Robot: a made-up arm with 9 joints. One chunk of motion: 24 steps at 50 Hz.
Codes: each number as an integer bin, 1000 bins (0 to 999) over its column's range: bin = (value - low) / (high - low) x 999, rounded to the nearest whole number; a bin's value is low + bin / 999 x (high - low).
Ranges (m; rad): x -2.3..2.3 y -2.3..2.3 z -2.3..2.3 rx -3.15..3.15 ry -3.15..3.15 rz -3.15..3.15
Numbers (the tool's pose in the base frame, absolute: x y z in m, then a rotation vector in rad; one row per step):
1: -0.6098 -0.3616 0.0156 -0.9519 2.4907 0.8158
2: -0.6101 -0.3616 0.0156 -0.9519 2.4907 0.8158
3: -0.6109 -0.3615 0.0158 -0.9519 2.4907 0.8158
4: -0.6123 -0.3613 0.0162 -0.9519 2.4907 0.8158
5: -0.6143 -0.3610 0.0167 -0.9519 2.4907 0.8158
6: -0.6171 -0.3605 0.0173 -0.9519 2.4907 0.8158
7: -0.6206 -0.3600 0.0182 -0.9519 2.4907 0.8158
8: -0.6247 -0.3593 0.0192 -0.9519 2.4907 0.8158
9: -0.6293 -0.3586 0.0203 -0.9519 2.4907 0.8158
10: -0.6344 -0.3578 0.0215 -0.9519 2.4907 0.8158
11: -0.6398 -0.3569 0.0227 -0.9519 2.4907 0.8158
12: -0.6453 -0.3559 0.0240 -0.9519 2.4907 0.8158
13: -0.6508 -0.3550 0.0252 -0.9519 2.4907 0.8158
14: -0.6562 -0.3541 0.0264 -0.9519 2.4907 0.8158
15: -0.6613 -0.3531 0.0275 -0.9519 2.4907 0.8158
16: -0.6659 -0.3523 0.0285 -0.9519 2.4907 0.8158
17: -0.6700 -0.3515 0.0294 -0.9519 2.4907 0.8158
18: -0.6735 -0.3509 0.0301 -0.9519 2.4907 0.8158
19: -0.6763 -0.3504 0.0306 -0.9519 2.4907 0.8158
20: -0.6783 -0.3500 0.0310 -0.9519 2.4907 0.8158
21: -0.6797 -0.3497 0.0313 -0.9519 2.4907 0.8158
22: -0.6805 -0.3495 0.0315 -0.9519 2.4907 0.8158
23: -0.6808 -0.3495 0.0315 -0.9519 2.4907 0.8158
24: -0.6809 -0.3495 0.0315 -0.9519 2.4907 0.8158
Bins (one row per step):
1: 367 421 503 349 894 629
2: 367 421 503 349 894 629
3: 367 421 503 349 894 629
4: 367 421 503 349 894 629
5: 366 421 503 349 894 629
6: 365 421 503 349 894 629
7: 365 421 503 349 894 629
8: 364 421 504 349 894 629
9: 363 422 504 349 894 629
10: 362 422 504 349 894 629
11: 361 422 504 349 894 629
12: 359 422 505 349 894 629
13: 358 422 505 349 894 629
14: 357 423 505 349 894 629
15: 356 423 505 349 894 629
16: 355 423 506 349 894 629
17: 354 423 506 349 894 629
18: 353 423 506 349 894 629
19: 353 423 506 349 894 629
20: 352 423 506 349 894 629
21: 352 424 506 349 894 629
22: 352 424 506 349 894 629
23: 352 424 506 349 894 629
24: 352 424 506 349 894 629

